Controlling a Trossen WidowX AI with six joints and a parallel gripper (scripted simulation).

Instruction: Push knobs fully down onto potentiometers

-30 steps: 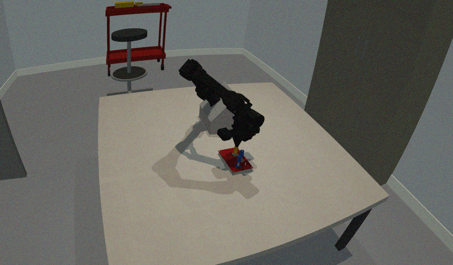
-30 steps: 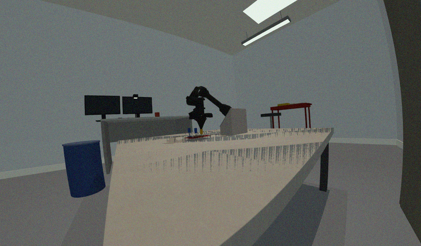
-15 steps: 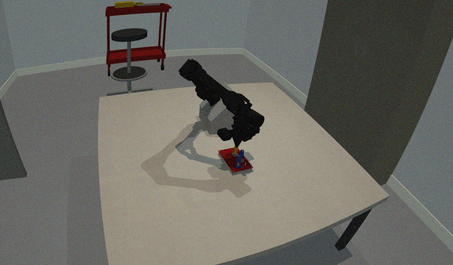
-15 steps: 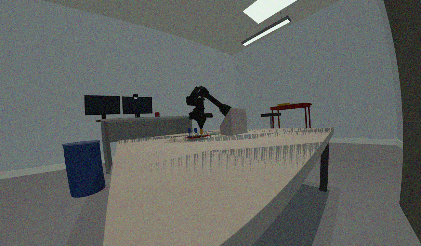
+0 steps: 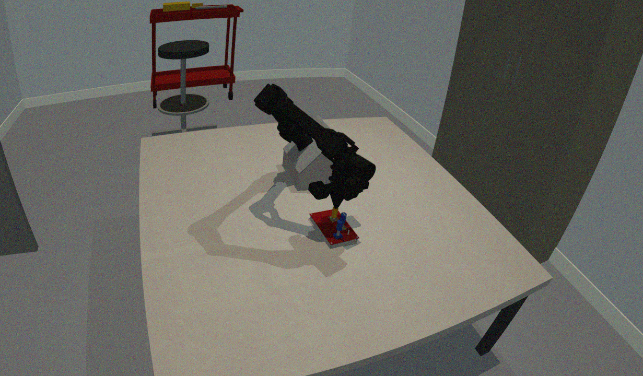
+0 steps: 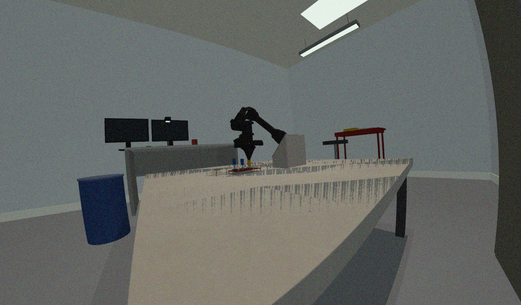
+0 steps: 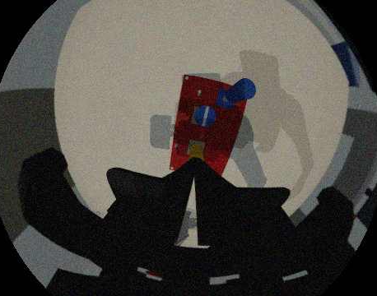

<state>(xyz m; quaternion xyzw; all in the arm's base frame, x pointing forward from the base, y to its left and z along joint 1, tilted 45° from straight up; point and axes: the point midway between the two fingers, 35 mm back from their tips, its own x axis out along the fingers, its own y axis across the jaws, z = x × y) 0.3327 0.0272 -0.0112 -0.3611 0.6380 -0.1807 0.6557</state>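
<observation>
The blue knob lies 5 cm ahead of my gripper tip and 1 cm to the left of it. The rest, counted from my gripper tip: yellow knob: 2 cm below.
</observation>
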